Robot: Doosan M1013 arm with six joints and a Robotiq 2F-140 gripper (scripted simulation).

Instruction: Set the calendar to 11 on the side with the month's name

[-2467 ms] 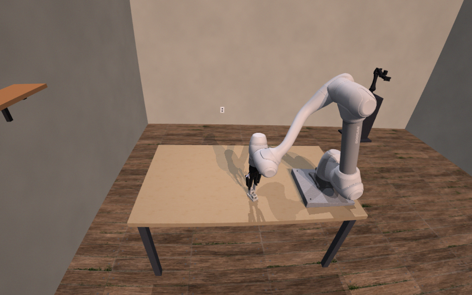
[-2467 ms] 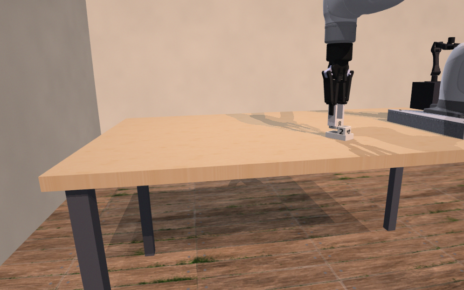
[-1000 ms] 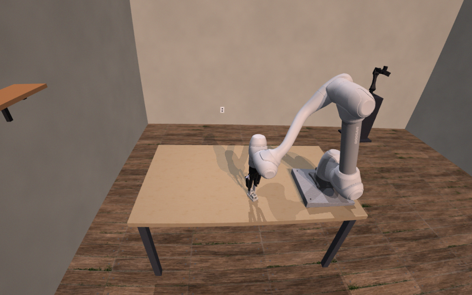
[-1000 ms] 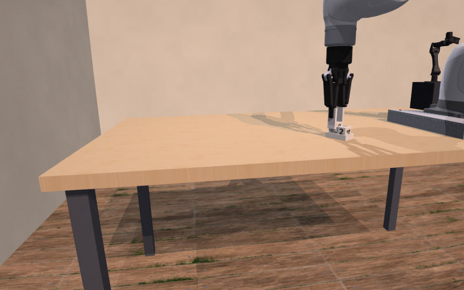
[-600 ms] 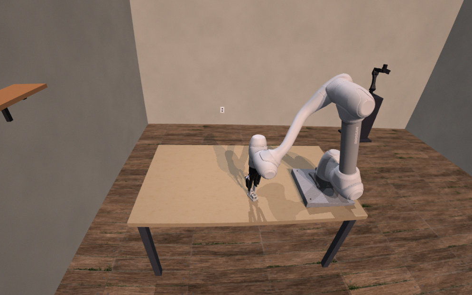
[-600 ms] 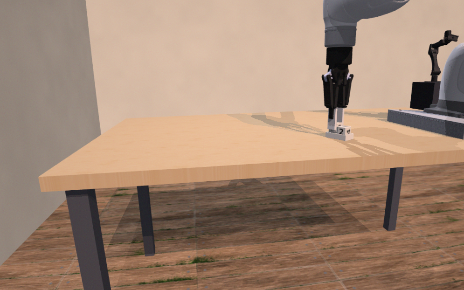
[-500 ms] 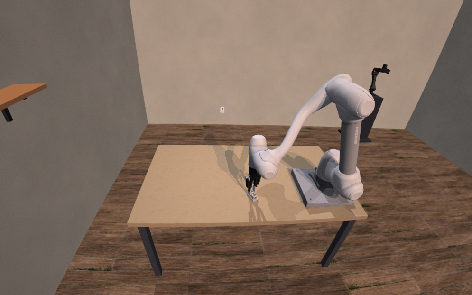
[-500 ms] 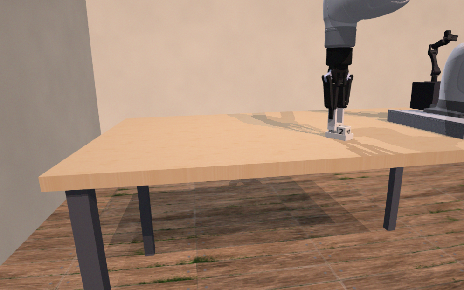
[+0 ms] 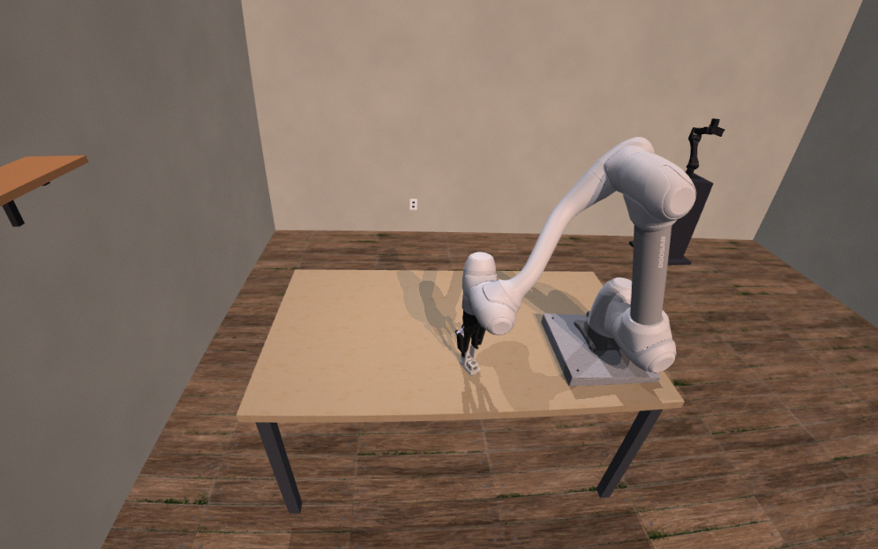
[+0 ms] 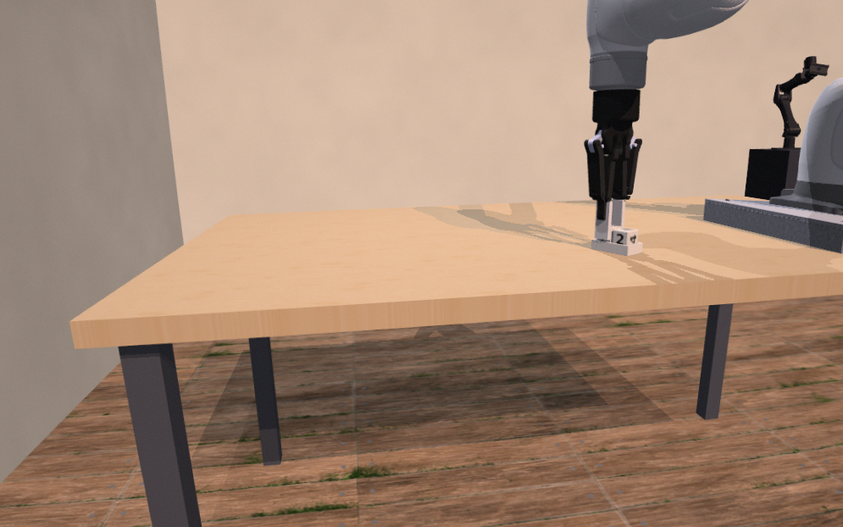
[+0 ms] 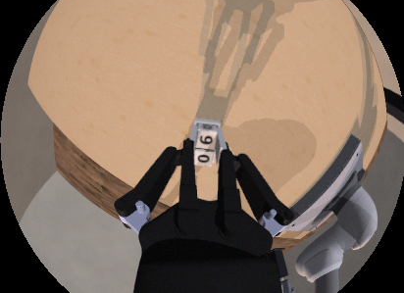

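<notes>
The white tray lies 40 mm below my hand, 10 mm to the left of it and 10 mm behind it.
</notes>
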